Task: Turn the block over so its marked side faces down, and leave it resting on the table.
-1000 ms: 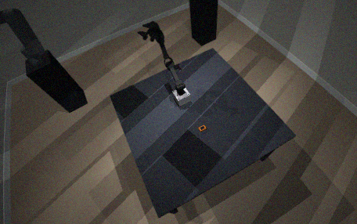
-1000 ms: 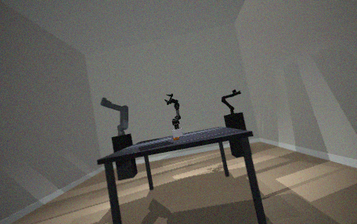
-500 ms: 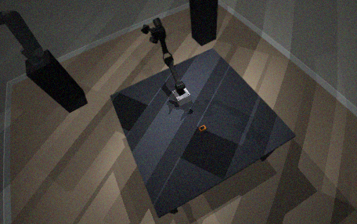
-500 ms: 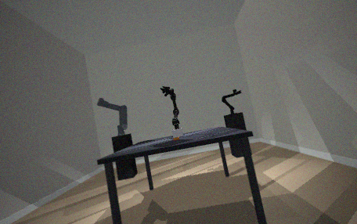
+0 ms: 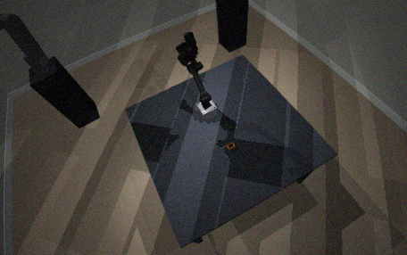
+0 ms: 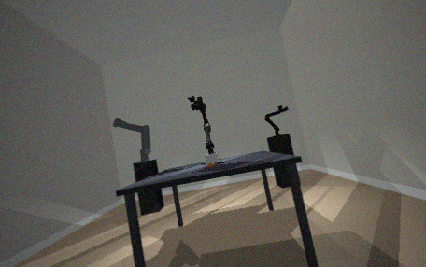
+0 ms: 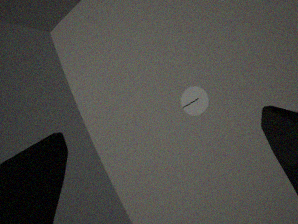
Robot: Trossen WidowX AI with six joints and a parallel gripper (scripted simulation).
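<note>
Right now my gripper tip is 69 cm above the orange block, 26 cm short of it and 10 cm to the right of it.
</note>
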